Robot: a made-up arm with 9 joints.
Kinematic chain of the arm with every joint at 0, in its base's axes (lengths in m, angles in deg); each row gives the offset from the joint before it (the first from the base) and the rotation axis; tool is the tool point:
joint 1: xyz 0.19 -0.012 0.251 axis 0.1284 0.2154 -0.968
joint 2: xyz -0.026 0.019 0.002 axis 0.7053 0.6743 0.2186
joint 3: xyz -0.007 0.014 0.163 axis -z
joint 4: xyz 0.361 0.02 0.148 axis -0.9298 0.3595 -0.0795
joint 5: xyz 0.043 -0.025 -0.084 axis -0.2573 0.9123 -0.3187
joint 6: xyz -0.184 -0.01 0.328 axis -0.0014 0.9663 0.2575
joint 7: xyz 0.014 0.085 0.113 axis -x
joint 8: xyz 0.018 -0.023 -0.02 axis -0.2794 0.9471 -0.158
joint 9: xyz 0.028 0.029 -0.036 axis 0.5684 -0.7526 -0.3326
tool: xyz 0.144 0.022 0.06
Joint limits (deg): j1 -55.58..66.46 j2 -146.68..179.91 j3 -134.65..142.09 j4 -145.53..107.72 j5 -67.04..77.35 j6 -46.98..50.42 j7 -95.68..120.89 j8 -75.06..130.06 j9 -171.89..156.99
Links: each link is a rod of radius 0.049 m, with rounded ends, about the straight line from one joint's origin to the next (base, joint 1, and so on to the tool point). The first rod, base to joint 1, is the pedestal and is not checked.
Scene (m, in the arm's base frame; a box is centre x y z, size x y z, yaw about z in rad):
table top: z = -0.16
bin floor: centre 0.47 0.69 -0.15 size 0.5 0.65 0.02 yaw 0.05
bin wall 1: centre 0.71 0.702 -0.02 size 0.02 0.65 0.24 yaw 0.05
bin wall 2: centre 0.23 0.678 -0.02 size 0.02 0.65 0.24 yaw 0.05
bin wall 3: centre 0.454 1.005 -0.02 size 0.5 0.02 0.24 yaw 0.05
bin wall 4: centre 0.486 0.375 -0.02 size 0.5 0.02 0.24 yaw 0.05
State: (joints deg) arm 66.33 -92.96 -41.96 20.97 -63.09 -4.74 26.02 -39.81 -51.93
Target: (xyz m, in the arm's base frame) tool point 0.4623 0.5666 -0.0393
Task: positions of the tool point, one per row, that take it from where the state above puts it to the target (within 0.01 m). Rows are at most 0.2 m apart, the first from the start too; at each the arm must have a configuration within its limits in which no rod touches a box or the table.
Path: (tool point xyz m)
1: 0.5029 0.5178 0.1251
2: 0.4623 0.5666 -0.0393

